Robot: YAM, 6 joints.
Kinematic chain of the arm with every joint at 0, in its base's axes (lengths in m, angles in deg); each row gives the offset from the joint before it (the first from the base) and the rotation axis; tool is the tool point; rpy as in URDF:
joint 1: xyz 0 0 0.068 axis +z
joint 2: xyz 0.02 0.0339 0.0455 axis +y
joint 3: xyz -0.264 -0.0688 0 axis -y
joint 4: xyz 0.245 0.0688 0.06 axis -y
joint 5: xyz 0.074 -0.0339 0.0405 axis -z
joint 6: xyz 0.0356 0 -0.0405 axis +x
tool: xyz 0 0 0 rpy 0 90 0
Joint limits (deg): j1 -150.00..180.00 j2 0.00..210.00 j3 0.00..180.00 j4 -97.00..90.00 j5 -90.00..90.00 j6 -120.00..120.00
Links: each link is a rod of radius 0.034 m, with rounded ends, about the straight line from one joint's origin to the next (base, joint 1, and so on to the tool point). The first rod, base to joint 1, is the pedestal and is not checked.
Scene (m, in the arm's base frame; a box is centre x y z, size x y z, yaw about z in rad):
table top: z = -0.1
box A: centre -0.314 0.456 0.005 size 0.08 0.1 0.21 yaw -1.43
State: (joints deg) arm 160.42 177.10 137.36 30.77 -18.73 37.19
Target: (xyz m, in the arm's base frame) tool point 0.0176 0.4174 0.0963
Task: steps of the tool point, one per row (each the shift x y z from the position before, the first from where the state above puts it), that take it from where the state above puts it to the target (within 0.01 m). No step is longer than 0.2 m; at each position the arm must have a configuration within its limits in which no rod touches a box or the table.
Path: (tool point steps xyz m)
1: 0.0584 0.1188 0.0859
2: 0.0950 0.0902 0.0812
3: 0.1176 0.0511 0.0726
4: 0.1174 0.0261 -0.0521
5: 0.1153 -0.0141 -0.0485
6: 0.0989 -0.0506 -0.0424

